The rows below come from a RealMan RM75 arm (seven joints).
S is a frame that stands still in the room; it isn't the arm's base.
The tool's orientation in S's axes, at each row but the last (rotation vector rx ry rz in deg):
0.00, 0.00, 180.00
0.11, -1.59, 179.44
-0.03, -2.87, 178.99
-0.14, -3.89, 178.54
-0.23, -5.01, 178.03
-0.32, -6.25, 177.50
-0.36, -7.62, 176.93
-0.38, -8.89, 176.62
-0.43, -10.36, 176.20
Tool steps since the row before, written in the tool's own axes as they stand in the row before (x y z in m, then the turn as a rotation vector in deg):
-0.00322, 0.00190, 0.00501, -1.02, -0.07, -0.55
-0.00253, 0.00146, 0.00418, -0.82, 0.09, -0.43
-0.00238, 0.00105, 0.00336, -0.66, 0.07, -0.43
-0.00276, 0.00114, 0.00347, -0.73, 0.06, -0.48
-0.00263, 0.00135, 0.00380, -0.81, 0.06, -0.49
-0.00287, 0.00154, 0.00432, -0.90, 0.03, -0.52
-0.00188, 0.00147, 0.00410, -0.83, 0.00, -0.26
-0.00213, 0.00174, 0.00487, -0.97, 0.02, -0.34
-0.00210, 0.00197, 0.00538, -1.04, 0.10, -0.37
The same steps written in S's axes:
0.00322, -0.00190, 0.00501, 1.02, 0.07, -0.55
0.00252, -0.00156, 0.00415, 0.82, -0.09, -0.43
0.00236, -0.00120, 0.00332, 0.66, -0.07, -0.43
0.00272, -0.00136, 0.00342, 0.73, -0.06, -0.48
0.00257, -0.00165, 0.00372, 0.81, -0.06, -0.49
0.00278, -0.00196, 0.00421, 0.90, -0.03, -0.52
0.00178, -0.00191, 0.00396, 0.83, -0.02, -0.26
0.00200, -0.00233, 0.00467, 0.97, -0.04, -0.34
0.00193, -0.00271, 0.00511, 1.04, -0.12, -0.38

